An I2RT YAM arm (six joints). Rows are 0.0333 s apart.
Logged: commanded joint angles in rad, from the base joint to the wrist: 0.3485 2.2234 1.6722 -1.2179 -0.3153 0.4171; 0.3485 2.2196 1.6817 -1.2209 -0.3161 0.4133; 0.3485 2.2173 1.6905 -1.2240 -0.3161 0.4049; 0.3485 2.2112 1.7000 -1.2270 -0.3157 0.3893; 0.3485 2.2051 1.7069 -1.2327 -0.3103 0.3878; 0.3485 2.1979 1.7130 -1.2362 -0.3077 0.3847; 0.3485 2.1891 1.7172 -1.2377 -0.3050 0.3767; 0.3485 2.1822 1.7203 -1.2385 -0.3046 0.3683; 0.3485 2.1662 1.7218 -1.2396 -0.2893 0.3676; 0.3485 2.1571 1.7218 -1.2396 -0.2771 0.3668; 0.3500 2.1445 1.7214 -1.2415 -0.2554 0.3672; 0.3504 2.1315 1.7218 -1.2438 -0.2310 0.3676; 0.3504 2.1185 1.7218 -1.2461 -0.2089 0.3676; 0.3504 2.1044 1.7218 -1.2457 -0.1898 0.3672; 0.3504 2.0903 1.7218 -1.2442 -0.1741 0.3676; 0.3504 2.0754 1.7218 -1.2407 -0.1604 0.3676; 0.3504 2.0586 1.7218 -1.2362 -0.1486 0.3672; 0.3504 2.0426 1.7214 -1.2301 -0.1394 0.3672
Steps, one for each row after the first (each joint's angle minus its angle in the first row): 0.0000 -0.0038 0.0095 -0.0030 -0.0008 -0.0038; 0.0000 -0.0061 0.0183 -0.0061 -0.0008 -0.0122; 0.0000 -0.0122 0.0278 -0.0091 -0.0004 -0.0278; 0.0000 -0.0183 0.0347 -0.0148 0.0050 -0.0293; 0.0000 -0.0255 0.0408 -0.0183 0.0076 -0.0324; 0.0000 -0.0343 0.0450 -0.0198 0.0103 -0.0404; 0.0000 -0.0412 0.0481 -0.0206 0.0107 -0.0488; 0.0000 -0.0572 0.0496 -0.0217 0.0260 -0.0495; 0.0000 -0.0663 0.0496 -0.0217 0.0382 -0.0503; 0.0015 -0.0789 0.0492 -0.0236 0.0599 -0.0499; 0.0019 -0.0919 0.0496 -0.0259 0.0843 -0.0495; 0.0019 -0.1049 0.0496 -0.0282 0.1064 -0.0495; 0.0019 -0.1190 0.0496 -0.0278 0.1255 -0.0499; 0.0019 -0.1331 0.0496 -0.0263 0.1412 -0.0495; 0.0019 -0.1480 0.0496 -0.0228 0.1549 -0.0495; 0.0019 -0.1648 0.0496 -0.0183 0.1667 -0.0499; 0.0019 -0.1808 0.0492 -0.0122 0.1759 -0.0499
